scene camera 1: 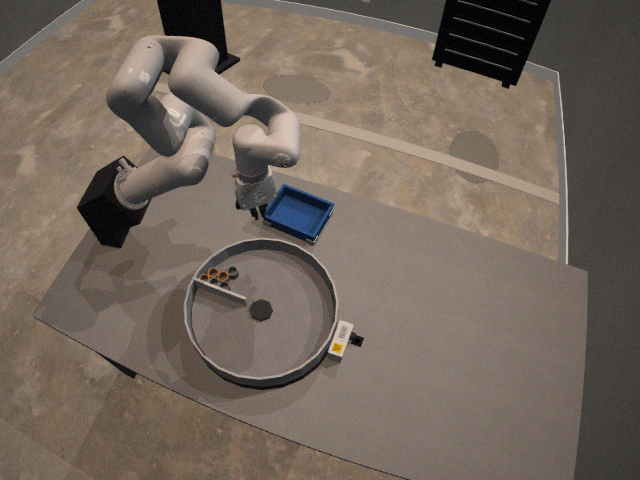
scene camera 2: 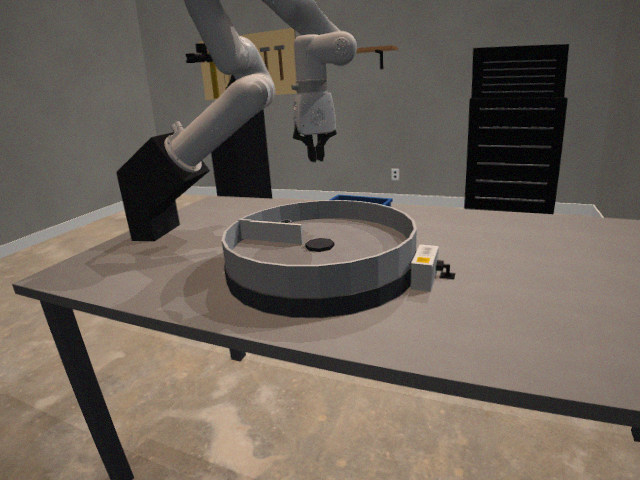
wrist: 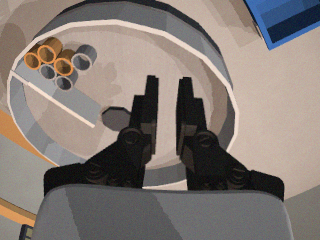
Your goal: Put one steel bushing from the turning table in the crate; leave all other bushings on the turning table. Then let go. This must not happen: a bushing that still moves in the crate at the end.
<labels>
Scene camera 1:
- gripper: 258, 215
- round turning table: 289, 316
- blue crate: 297, 213
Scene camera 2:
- gripper: 316, 161
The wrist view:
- gripper: 168, 93
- round turning table: 125, 56
</labels>
